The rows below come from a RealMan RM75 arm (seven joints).
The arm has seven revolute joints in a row. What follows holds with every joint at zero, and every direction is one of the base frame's.
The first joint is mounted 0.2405 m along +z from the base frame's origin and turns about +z.
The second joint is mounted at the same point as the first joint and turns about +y.
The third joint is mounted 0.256 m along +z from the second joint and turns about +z.
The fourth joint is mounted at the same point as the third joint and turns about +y.
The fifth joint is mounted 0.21 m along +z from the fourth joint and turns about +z.
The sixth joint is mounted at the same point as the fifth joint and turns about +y.
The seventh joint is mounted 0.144 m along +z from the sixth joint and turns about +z.
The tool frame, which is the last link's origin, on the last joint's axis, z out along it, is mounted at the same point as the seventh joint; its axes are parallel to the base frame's.
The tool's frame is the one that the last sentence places.
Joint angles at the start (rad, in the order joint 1, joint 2, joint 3, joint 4, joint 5, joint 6, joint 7):
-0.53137 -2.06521 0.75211 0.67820 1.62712 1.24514 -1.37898
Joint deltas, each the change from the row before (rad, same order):
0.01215 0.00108 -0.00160 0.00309 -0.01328 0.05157 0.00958
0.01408 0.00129 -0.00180 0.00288 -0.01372 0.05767 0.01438
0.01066 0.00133 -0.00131 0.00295 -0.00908 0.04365 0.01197
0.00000 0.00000 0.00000 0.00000 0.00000 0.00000 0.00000
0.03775 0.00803 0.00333 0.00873 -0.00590 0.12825 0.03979
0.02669 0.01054 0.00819 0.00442 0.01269 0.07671 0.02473
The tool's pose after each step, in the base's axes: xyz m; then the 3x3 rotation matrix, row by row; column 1 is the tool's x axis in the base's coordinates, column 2 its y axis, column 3 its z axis. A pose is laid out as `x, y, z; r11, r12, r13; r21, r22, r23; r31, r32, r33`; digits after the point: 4 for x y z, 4 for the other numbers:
-0.2517, 0.3800, 0.0407; 0.6706, 0.5948, 0.4432; 0.1984, -0.7196, 0.6655; 0.7148, -0.3584, -0.6006
-0.2501, 0.3719, 0.0420; 0.6643, 0.5717, 0.4815; 0.1800, -0.7476, 0.6393; 0.7255, -0.3380, -0.5996
-0.2490, 0.3657, 0.0433; 0.6608, 0.5513, 0.5093; 0.1645, -0.7684, 0.6184; 0.7323, -0.3249, -0.5985
-0.2490, 0.3657, 0.0433; 0.6608, 0.5513, 0.5093; 0.1645, -0.7684, 0.6184; 0.7323, -0.3249, -0.5985
-0.2499, 0.3442, 0.0459; 0.6659, 0.4796, 0.5715; 0.1274, -0.8278, 0.5463; 0.7351, -0.2909, -0.6123
-0.2536, 0.3291, 0.0469; 0.6804, 0.4309, 0.5928; 0.1150, -0.8616, 0.4943; 0.7238, -0.2681, -0.6358

